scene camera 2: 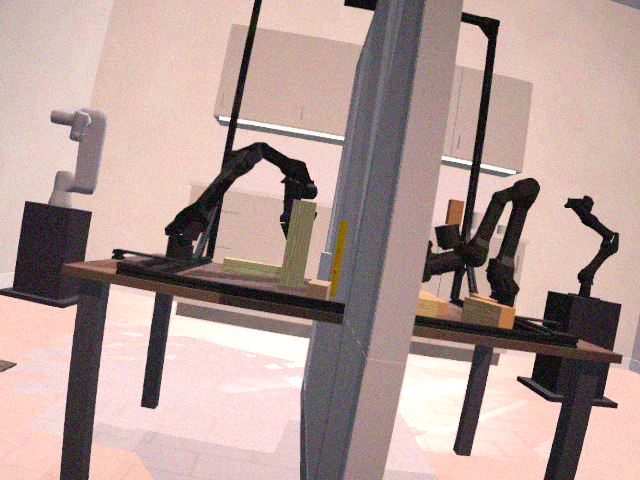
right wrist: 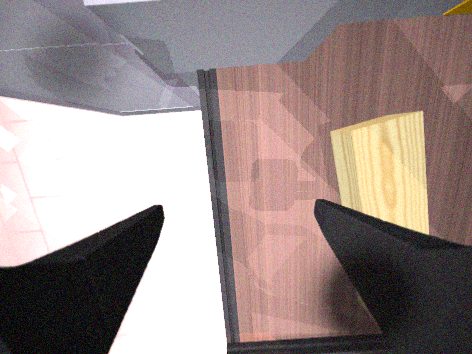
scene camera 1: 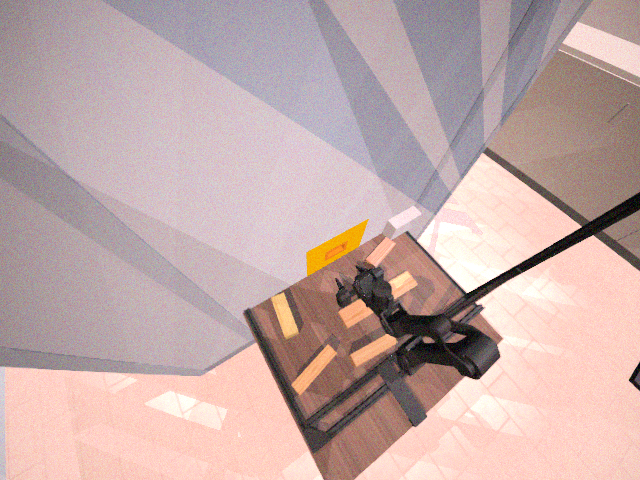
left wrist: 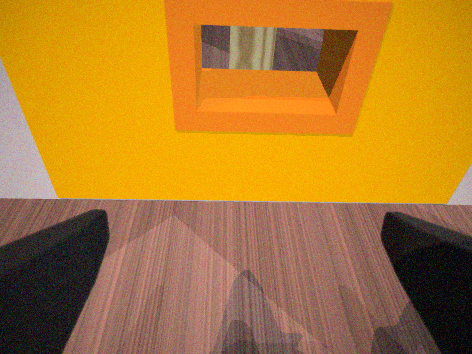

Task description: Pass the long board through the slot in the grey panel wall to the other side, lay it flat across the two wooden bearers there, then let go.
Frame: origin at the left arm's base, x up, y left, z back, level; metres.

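Seen in the pictures: left gripper, fingertip midpoint: (scene camera 1: 345, 272) (left wrist: 248, 224); right gripper, fingertip midpoint: (right wrist: 240, 208); left arm's base, link origin: (scene camera 1: 405, 360); right arm's base, link origin: (scene camera 2: 177, 259).
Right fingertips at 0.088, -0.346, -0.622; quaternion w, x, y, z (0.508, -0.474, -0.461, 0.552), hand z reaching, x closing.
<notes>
Offsets run from my right fingertips to a thing's top centre, as dx, dy, dz. "spot": to the spot under its first point.
A greenish board @[+0.128, +0.332, +0.026] (scene camera 2: 298, 242) stands upright beyond the panel wall (scene camera 1: 206, 180) (scene camera 2: 395, 232); part of it (left wrist: 252, 47) shows through the orange-framed slot @[spot: -0.046, +0.335, +0.192] (left wrist: 265, 124) (scene camera 1: 328, 254) in the left wrist view. Whether it is the long board is unclear. My right gripper (scene camera 2: 287, 227) (right wrist: 240, 208) is open and empty, partly hidden behind that board in scene camera 2. In its wrist view a pale board @[-0.069, +0.160, -0.071] (right wrist: 392, 175) lies to the right. My left gripper (scene camera 1: 348, 276) (left wrist: 248, 224) is open and empty, facing the slot. Wooden pieces (scene camera 1: 354, 313) (scene camera 1: 404, 284) lie near it; which are bearers is unclear.
On the left arm's side more boards @[-0.057, +0.609, +0.284] (scene camera 1: 285, 316) @[-0.044, +0.610, +0.481] (scene camera 1: 314, 369) @[-0.044, +0.419, +0.535] (scene camera 1: 373, 349) @[-0.057, +0.166, +0.272] (scene camera 1: 381, 252) lie about. Beyond the wall are a lying board (scene camera 2: 248, 265) and a small block @[-0.063, +0.579, +0.091] (scene camera 2: 318, 289). A yellow plate (scene camera 1: 316, 260) (scene camera 2: 339, 248) surrounds the slot. Black rails (right wrist: 215, 175) edge the table.
</notes>
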